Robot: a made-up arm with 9 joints. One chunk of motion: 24 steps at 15 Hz.
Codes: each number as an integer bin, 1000 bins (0 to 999) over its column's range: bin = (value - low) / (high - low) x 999, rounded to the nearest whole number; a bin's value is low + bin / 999 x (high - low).
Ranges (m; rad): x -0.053..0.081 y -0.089..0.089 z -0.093..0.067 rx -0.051..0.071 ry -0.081..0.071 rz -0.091..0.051
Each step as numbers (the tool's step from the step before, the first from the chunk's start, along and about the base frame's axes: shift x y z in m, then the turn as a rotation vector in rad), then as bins.
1 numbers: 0.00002 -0.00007 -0.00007 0.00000 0.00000 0.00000
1 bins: 395 499 580 418 532 640
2 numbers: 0.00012 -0.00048 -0.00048 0.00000 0.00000 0.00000
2 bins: 396 497 578 418 532 640
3 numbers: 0.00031 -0.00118 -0.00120 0.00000 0.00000 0.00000
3 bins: 397 493 573 418 532 640
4 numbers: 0.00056 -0.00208 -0.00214 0.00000 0.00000 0.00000
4 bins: 399 488 567 418 532 640
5 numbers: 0.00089 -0.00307 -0.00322 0.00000 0.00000 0.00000
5 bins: 402 482 561 418 532 640
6 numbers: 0.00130 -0.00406 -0.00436 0.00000 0.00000 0.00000
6 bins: 405 477 553 418 532 640
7 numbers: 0.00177 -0.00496 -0.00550 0.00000 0.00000 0.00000
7 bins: 408 472 546 418 532 640
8 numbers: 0.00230 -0.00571 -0.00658 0.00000 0.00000 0.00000
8 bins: 412 467 540 418 532 640
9 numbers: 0.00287 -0.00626 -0.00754 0.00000 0.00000 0.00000
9 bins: 417 464 534 418 532 640
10 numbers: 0.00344 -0.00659 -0.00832 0.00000 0.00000 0.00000
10 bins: 421 463 529 418 532 640
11 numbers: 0.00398 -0.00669 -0.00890 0.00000 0.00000 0.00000
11 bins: 425 462 525 418 532 640
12 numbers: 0.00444 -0.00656 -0.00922 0.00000 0.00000 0.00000
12 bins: 428 463 523 418 532 640
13 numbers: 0.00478 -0.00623 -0.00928 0.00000 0.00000 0.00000
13 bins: 431 465 523 418 532 640
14 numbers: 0.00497 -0.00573 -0.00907 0.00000 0.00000 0.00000
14 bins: 432 467 524 418 532 640
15 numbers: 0.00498 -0.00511 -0.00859 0.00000 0.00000 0.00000
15 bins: 432 471 527 418 532 640
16 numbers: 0.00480 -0.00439 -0.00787 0.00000 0.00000 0.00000
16 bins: 431 475 532 418 532 640
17 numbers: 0.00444 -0.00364 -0.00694 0.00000 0.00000 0.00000
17 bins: 428 479 537 418 532 640
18 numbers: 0.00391 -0.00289 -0.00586 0.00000 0.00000 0.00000
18 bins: 424 483 544 418 532 640
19 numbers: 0.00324 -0.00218 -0.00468 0.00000 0.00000 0.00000
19 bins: 419 487 551 418 532 640
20 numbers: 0.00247 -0.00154 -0.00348 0.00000 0.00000 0.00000
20 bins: 414 491 559 418 532 640
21 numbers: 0.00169 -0.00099 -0.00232 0.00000 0.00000 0.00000
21 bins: 408 494 566 418 532 640
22 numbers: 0.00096 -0.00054 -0.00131 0.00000 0.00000 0.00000
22 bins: 402 496 572 418 532 640
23 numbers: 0.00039 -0.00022 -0.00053 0.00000 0.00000 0.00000
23 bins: 398 498 577 418 532 640
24 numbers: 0.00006 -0.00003 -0.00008 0.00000 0.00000 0.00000
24 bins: 396 499 580 418 532 640
